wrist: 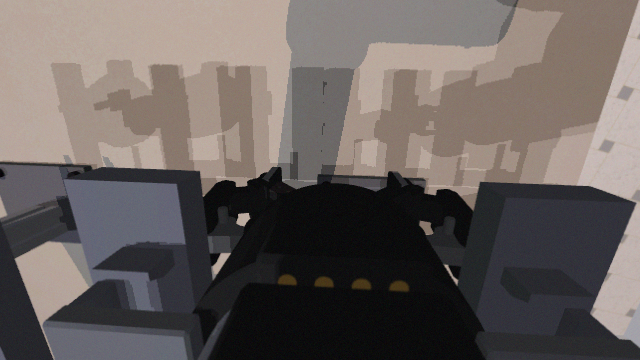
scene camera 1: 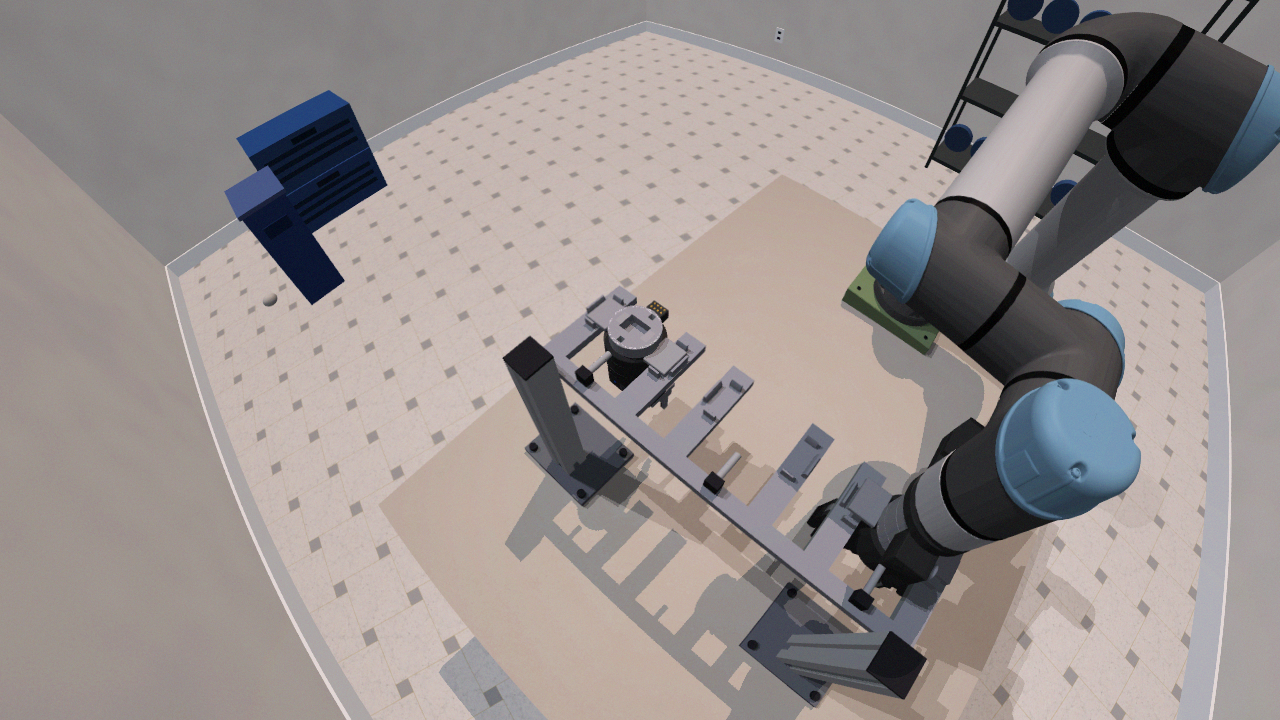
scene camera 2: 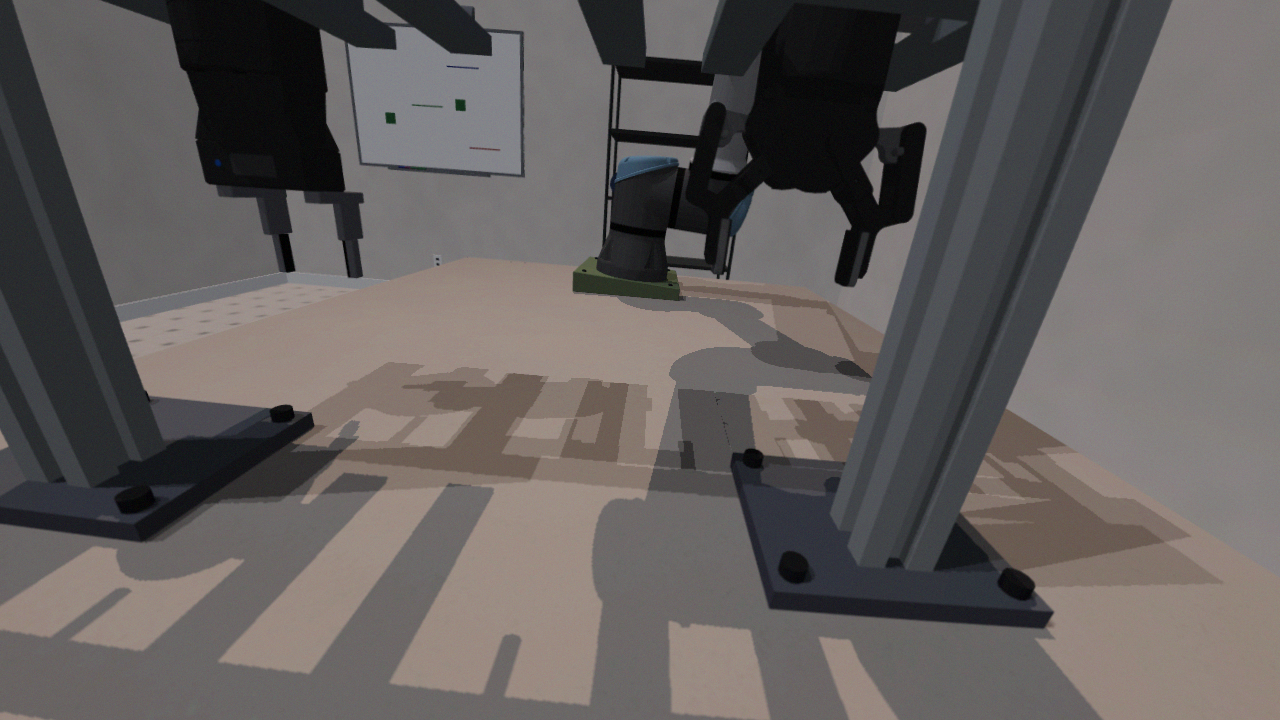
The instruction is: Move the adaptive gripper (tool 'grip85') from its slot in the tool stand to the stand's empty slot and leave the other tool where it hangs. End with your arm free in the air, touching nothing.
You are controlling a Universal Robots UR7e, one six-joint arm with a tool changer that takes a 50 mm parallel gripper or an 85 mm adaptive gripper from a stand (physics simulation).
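Places are measured from the arm's base along level axes (x ahead, y left, z up), in millimetres.
Pixels of known places: arm's base, link origin: [scene camera 2: 631, 273].
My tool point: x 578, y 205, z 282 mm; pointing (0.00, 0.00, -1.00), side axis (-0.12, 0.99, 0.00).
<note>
Ahead of a thing's pixels: the offset from my tool point to its top centre. "*": to the spot under its first point.
The adaptive gripper [scene camera 2: 783, 275] [wrist: 334, 177], black with two jointed fingers spread apart, is on my arm at the right-end slot of the tool stand [scene camera 1: 657, 452] [scene camera 2: 1011, 268]. It is open with nothing between its fingers. In the wrist view its body stands between two fork arms [wrist: 130, 210]; its side plates appear slightly above them. In scene camera 1 my wrist hides much of it. The other tool, a parallel gripper [scene camera 1: 634, 329] [scene camera 2: 268, 134], hangs in the left-end slot. The middle slot's fork arms [scene camera 1: 808, 454] hold no tool; its pin {* dx +77, dy -169, dz -21 mm} [scene camera 1: 732, 465] shows between them.
Two upright posts [scene camera 1: 547, 402] [scene camera 1: 850, 660] carry the stand on bolted foot plates {* dx +148, dy +62, dz -303 mm} [scene camera 2: 904, 600]. My arm's green base [scene camera 1: 881, 308] [scene camera 2: 626, 284] is behind the stand. Blue cabinets [scene camera 1: 313, 156] stand at the far left. A whiteboard [scene camera 2: 429, 85] is on the wall.
</note>
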